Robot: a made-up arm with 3 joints. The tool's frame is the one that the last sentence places.
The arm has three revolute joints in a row. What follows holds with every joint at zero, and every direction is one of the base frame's.
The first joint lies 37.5 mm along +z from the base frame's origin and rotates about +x.
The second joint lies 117.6 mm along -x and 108 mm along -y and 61.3 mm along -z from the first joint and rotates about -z.
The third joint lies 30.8 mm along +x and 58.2 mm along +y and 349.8 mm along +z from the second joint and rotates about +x.
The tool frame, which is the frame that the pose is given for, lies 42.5 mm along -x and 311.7 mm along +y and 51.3 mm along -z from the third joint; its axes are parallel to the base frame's.
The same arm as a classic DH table. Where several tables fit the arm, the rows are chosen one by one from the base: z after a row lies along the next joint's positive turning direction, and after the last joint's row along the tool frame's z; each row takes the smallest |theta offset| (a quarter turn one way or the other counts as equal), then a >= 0, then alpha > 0; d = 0 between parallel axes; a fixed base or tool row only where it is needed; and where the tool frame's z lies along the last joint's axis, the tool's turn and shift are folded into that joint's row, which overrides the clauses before.
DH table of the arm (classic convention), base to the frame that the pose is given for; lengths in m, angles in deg. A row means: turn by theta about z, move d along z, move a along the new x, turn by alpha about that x. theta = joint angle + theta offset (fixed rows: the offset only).
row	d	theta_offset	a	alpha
base (fixed)	0.0375	90	0	90
joint 1	-0.1176	0	-0.108	90
joint 2	-0.2885	0	0.0582	-90
joint 3	-0.0117	0	0.3117	-90
tool (fixed)	-0.0513	-90	0	0

